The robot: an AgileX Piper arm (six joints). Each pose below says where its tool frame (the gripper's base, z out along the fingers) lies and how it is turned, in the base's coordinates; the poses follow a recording.
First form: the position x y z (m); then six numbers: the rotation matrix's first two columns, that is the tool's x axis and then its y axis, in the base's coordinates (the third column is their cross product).
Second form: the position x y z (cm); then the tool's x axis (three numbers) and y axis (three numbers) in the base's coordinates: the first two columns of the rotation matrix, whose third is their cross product. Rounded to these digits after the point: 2 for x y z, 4 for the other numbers.
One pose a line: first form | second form
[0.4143 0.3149 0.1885 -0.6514 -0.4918 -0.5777 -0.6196 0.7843 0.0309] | [41.43 31.49 18.85 -0.6514 -0.4918 -0.5777 -0.6196 0.7843 0.0309]
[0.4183 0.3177 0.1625 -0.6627 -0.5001 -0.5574 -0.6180 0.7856 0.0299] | [41.83 31.77 16.25 -0.6627 -0.5001 -0.5574 -0.6180 0.7856 0.0299]
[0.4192 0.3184 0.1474 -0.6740 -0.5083 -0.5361 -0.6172 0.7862 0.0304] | [41.92 31.84 14.74 -0.6740 -0.5083 -0.5361 -0.6172 0.7862 0.0304]
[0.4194 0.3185 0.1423 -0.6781 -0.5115 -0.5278 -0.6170 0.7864 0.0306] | [41.94 31.85 14.23 -0.6781 -0.5115 -0.5278 -0.6170 0.7864 0.0306]
